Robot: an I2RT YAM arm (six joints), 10 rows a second.
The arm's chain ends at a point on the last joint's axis. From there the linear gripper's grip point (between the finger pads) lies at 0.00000 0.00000 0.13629 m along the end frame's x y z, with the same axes.
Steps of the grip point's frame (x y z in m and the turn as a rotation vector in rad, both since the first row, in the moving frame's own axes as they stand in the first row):
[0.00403, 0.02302, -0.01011, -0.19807, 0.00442, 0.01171]
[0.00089, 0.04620, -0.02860, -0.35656, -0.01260, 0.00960]
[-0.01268, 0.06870, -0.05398, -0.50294, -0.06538, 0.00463]
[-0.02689, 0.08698, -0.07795, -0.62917, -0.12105, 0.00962]
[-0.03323, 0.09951, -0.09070, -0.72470, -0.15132, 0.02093]
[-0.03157, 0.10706, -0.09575, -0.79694, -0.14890, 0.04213]
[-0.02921, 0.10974, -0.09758, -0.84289, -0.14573, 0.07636]
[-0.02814, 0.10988, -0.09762, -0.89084, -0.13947, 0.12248]
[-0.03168, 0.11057, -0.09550, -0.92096, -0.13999, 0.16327]
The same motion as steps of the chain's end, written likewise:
[0.00359, -0.00380, -0.00744, -0.19807, 0.00442, 0.01171]
[0.00280, -0.00136, -0.02002, -0.35656, -0.01260, 0.00960]
[-0.00399, 0.00308, -0.03682, -0.50294, -0.06538, 0.00463]
[-0.01110, 0.00706, -0.05092, -0.62917, -0.12105, 0.00962]
[-0.01345, 0.00973, -0.05503, -0.72470, -0.15132, 0.02093]
[-0.01127, 0.01039, -0.05337, -0.79694, -0.14890, 0.04213]
[-0.00758, 0.00918, -0.05071, -0.84289, -0.14573, 0.07636]
[-0.00471, 0.00563, -0.04593, -0.89084, -0.13947, 0.12248]
[-0.00582, 0.00439, -0.04064, -0.92096, -0.13999, 0.16327]

